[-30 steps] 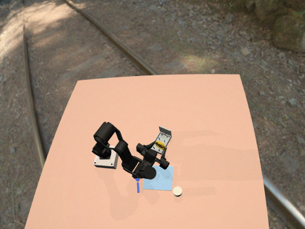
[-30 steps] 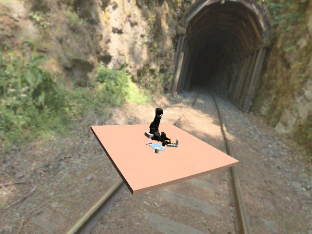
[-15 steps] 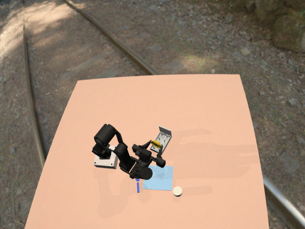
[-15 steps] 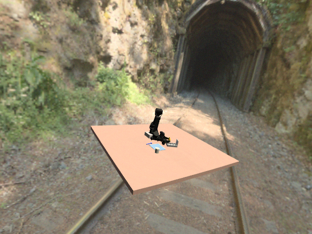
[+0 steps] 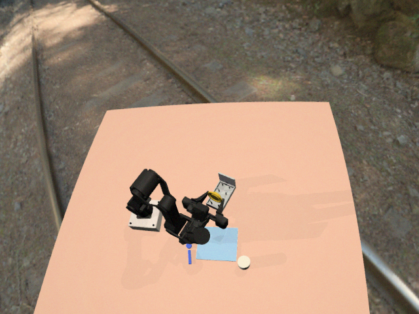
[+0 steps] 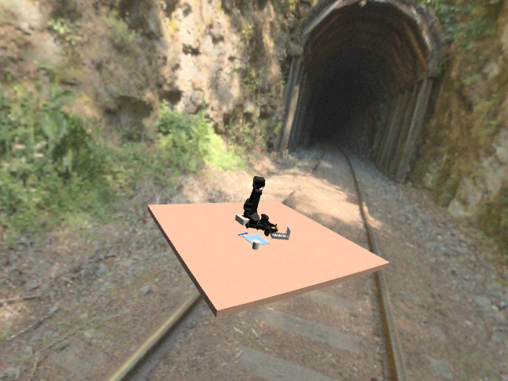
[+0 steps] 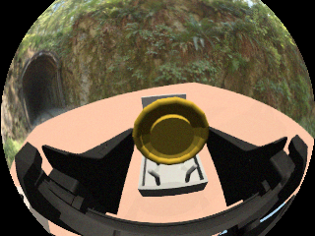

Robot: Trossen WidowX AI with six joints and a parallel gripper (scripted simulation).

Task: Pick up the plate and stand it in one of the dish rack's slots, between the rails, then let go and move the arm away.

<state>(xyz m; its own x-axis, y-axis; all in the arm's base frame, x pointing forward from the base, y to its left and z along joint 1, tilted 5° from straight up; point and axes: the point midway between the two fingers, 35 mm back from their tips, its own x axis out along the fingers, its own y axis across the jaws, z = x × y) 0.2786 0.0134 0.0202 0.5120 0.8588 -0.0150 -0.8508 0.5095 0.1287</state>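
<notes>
My gripper tip is now 1 cm to the left of the yellow plate. Also, from my gripper tip: dish rack: 1 cm ahead, 2 cm to the left, 4 cm below; then blue spoon: 11 cm behind, 20 cm to the right, 6 cm below; then light blue mat: 1 cm behind, 17 cm to the right, 6 cm below.
</notes>
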